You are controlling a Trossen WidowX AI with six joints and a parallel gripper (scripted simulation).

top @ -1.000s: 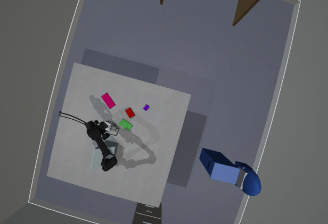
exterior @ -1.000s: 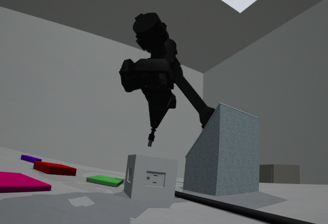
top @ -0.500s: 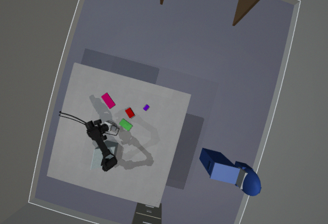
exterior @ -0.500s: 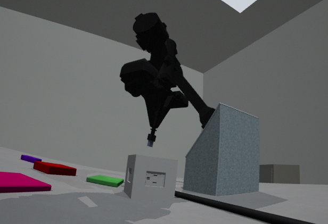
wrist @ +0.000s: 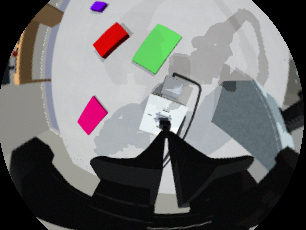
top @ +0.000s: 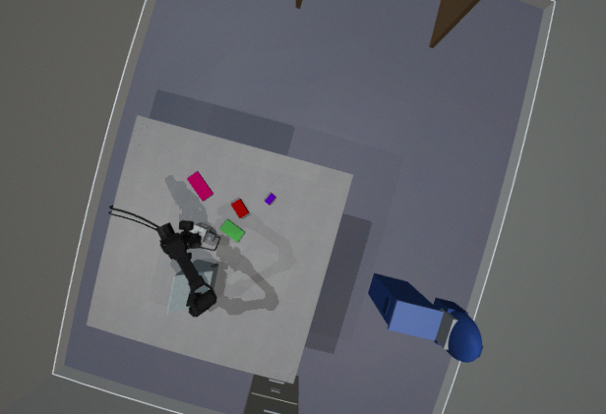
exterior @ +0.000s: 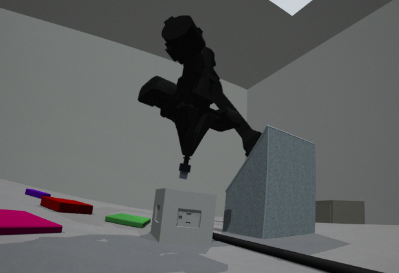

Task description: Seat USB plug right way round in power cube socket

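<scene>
Now: gripper tip 2 cm above the USB plug. From my gripper tip the other things lie so: magenta tile 24 cm ahead, 9 cm to the left, 13 cm below; green tile 4 cm ahead, 16 cm to the right, 13 cm below; red tile 18 cm ahead, 17 cm to the right, 13 cm below.
</scene>
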